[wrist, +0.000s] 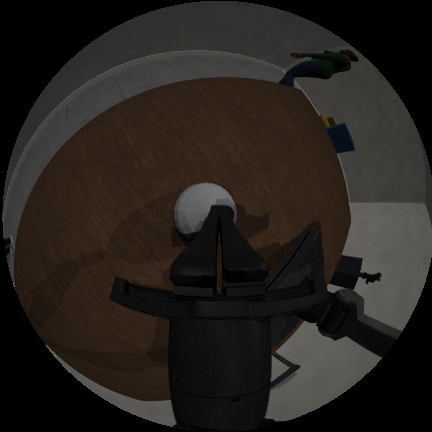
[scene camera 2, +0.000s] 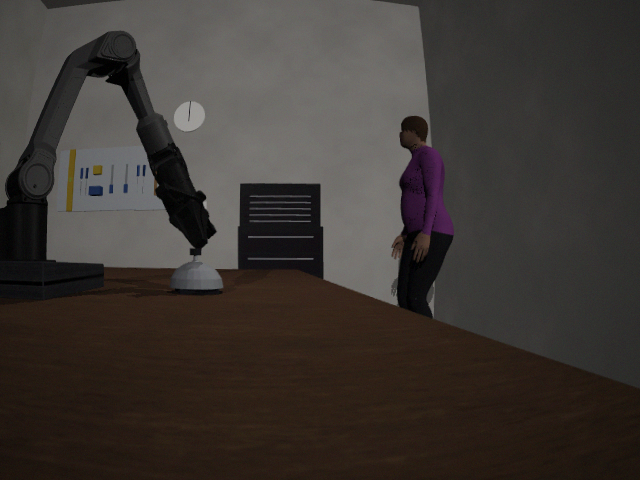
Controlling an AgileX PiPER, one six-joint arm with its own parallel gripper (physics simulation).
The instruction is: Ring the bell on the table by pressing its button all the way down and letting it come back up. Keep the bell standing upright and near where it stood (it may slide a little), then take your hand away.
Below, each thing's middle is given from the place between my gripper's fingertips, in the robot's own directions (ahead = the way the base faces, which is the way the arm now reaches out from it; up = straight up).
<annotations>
The bell [scene camera 2: 197, 278] lies 1 cm behind my hand, 1 cm to the right of it and 4 cm below it.
</annotations>
